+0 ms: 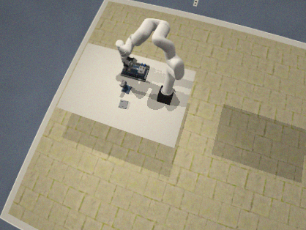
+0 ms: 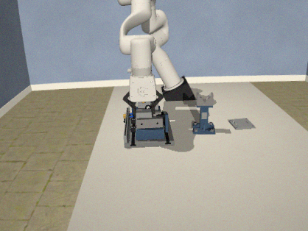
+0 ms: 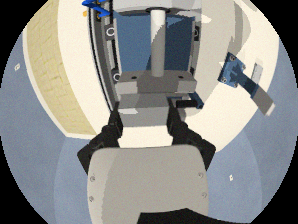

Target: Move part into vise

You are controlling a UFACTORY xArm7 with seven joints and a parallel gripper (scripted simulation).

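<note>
Now: the part 20 mm below my hand. Also, from my hand: V-block post 250 mm to the left, 50 mm below; then air cylinder 160 mm behind, 50 mm to the left, 30 mm below; then infeed plate 430 mm to the left, 110 mm below.
</note>
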